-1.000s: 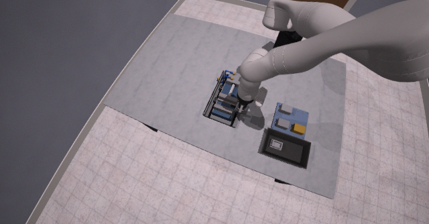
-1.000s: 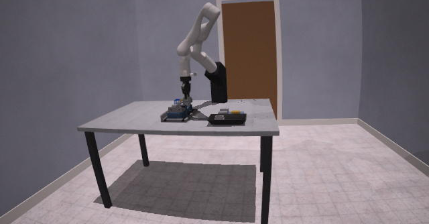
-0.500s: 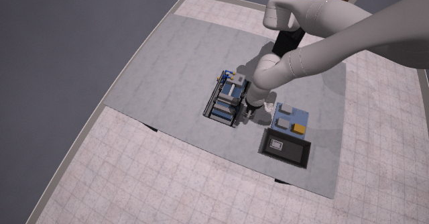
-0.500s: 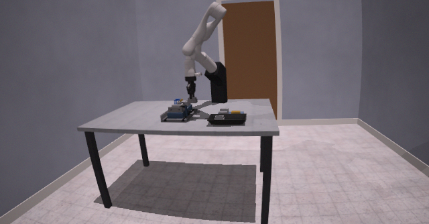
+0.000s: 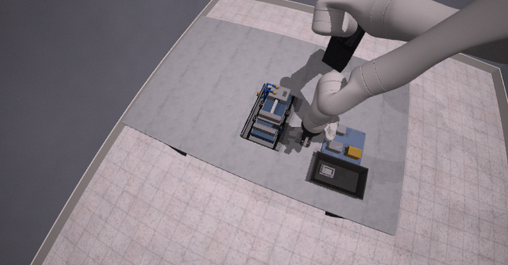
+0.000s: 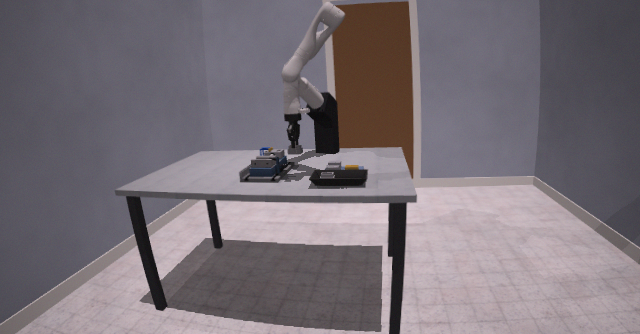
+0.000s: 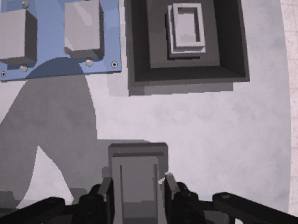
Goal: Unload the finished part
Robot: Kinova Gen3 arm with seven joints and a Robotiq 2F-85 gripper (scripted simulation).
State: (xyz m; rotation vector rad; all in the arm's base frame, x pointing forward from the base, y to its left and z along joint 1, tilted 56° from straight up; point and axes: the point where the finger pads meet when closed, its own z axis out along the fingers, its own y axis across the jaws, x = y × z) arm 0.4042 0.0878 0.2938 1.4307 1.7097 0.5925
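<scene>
Right now my hand is 240 mm to the right of the yellow block, 140 mm above it and 80 mm past it. The rest, counted from my hand: blue plate 190 mm to the left, 160 mm below, 120 mm behind.
</scene>
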